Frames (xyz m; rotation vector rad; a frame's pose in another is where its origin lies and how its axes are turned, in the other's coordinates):
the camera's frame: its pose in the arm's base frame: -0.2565 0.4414 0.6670 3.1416 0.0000 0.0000
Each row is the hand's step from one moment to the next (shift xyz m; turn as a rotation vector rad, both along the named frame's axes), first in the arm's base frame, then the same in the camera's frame.
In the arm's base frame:
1: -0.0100 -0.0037 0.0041 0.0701 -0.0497 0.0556
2: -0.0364 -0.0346 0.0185 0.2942 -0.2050 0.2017
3: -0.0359 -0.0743 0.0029 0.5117 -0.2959 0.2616
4: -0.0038 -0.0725 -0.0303 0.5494 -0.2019 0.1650
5: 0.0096 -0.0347 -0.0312 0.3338 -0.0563 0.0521
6: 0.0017 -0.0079 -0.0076 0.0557 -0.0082 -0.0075
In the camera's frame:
1: -0.0100 0.0037 -0.0041 0.0701 0.0497 -0.0556
2: -0.0364 0.0346 -0.0185 0.2942 0.2050 -0.2017
3: -0.0359 0.0743 -0.0029 0.5117 0.2959 -0.2616
4: -0.0038 0.0725 0.0303 0.5494 0.2019 -0.1650
5: 0.0096 0.0347 0.0312 0.3338 0.0563 -0.0521
6: 0.0017 0.0079 0.0076 0.0557 0.0082 0.0075

